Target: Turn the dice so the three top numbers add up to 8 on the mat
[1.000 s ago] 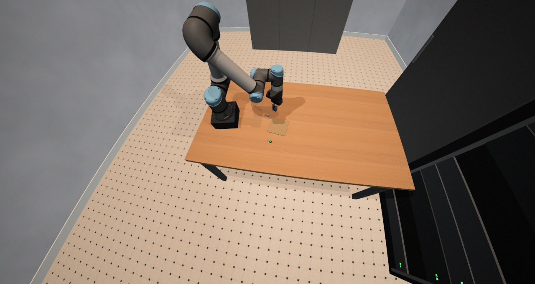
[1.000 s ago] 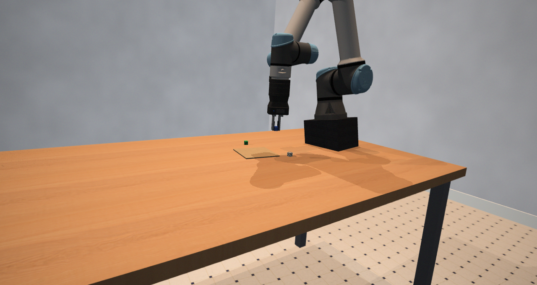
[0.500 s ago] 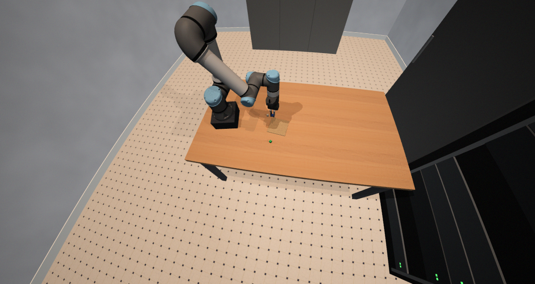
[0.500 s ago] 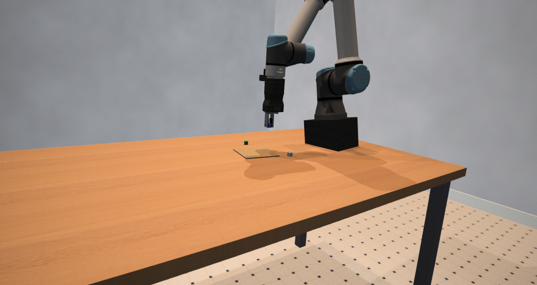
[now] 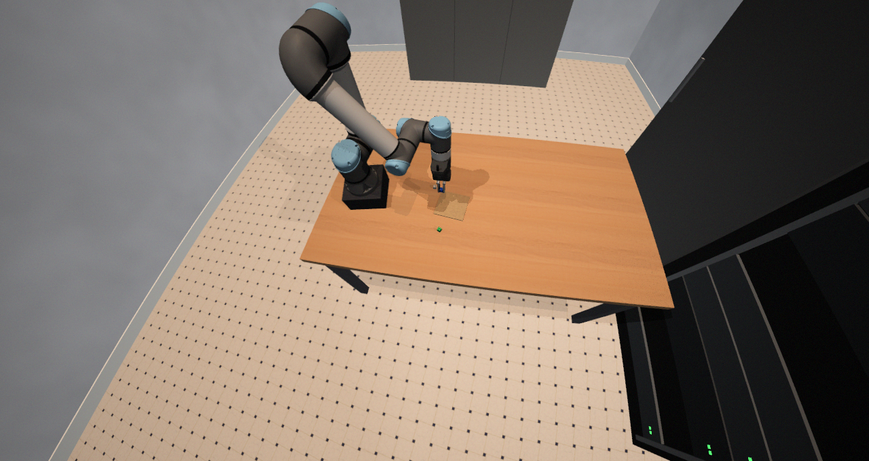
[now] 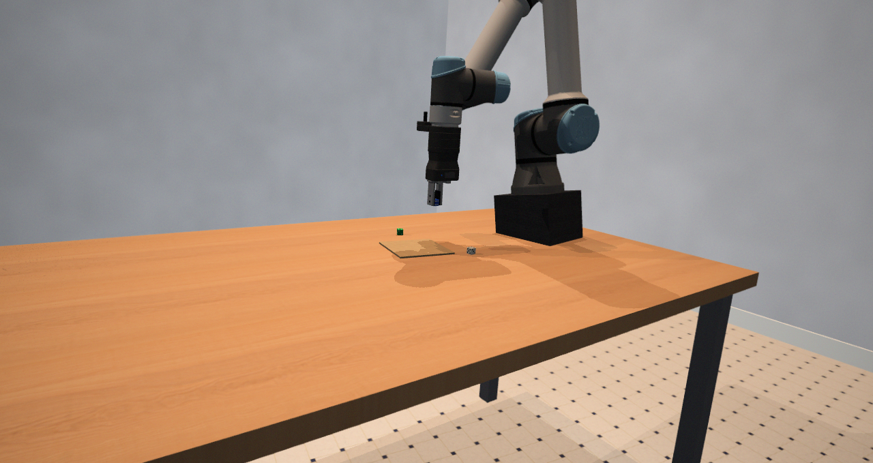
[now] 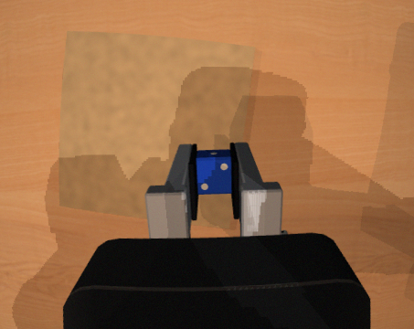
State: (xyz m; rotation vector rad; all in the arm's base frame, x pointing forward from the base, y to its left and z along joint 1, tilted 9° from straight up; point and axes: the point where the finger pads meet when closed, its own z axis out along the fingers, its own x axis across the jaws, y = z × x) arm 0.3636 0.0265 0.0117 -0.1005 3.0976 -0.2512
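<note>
Now: the mat 5 cm ahead of my hand and 12 cm below it. The rest, counted from my hand: white die 5 cm behind, 9 cm to the left, 12 cm below; green die 2 cm ahead, 14 cm to the right, 12 cm below; blue die 1 cm below.
</note>
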